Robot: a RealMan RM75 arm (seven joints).
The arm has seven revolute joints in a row. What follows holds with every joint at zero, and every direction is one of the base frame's. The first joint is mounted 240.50 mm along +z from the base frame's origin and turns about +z. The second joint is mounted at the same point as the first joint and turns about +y. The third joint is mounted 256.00 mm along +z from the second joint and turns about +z. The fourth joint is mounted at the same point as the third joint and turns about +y. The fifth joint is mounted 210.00 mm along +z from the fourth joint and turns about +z. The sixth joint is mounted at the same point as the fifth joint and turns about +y. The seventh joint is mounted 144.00 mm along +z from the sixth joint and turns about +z. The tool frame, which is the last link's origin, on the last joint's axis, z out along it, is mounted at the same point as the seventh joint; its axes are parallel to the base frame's.
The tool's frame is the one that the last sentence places.
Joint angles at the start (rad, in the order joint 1, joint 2, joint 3, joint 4, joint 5, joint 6, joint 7): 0.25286 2.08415 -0.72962 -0.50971 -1.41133 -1.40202 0.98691
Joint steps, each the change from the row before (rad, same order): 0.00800 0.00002 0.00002 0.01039 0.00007 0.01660 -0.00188; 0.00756 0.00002 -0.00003 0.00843 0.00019 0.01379 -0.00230; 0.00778 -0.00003 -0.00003 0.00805 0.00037 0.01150 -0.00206; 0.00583 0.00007 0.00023 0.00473 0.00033 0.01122 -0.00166; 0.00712 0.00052 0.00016 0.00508 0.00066 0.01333 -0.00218
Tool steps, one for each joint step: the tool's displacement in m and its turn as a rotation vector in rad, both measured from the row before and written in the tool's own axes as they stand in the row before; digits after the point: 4 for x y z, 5 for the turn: 0.0017 -0.0009 0.0027 0.00819 0.00782 0.00458; 0.0011 -0.0008 0.0026 0.00605 0.00607 0.00244; 0.0008 -0.0005 0.0027 0.00402 0.00458 0.00217; 0.0005 -0.0008 0.0020 0.00534 0.00440 0.00036; 0.0005 -0.0008 0.0026 0.00606 0.00474 0.00002
